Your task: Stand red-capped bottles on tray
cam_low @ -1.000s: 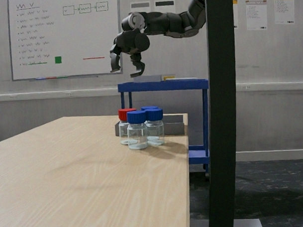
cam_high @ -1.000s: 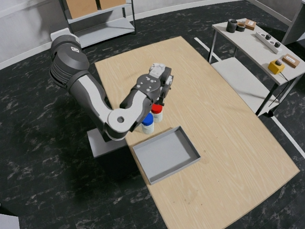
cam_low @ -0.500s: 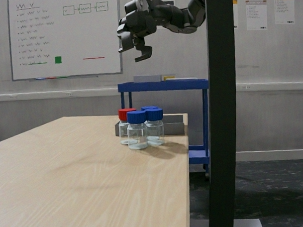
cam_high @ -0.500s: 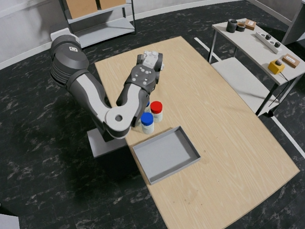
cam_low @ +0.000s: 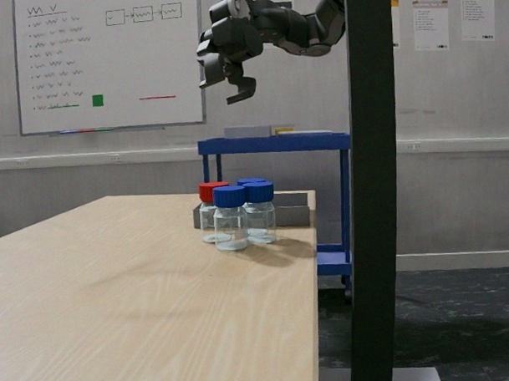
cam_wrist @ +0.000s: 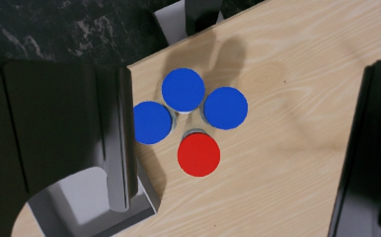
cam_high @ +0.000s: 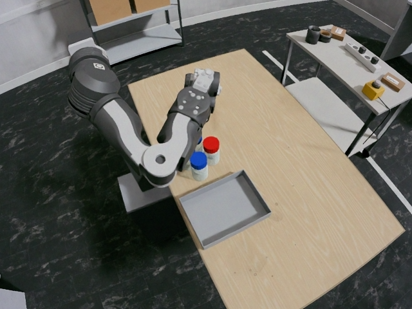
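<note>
Right now the red-capped bottle is 220 mm below my hand, 30 mm ahead of it and 10 mm to the right of it. Also, from my hand: grey tray 250 mm below, 210 mm to the right, 10 mm behind.
</note>
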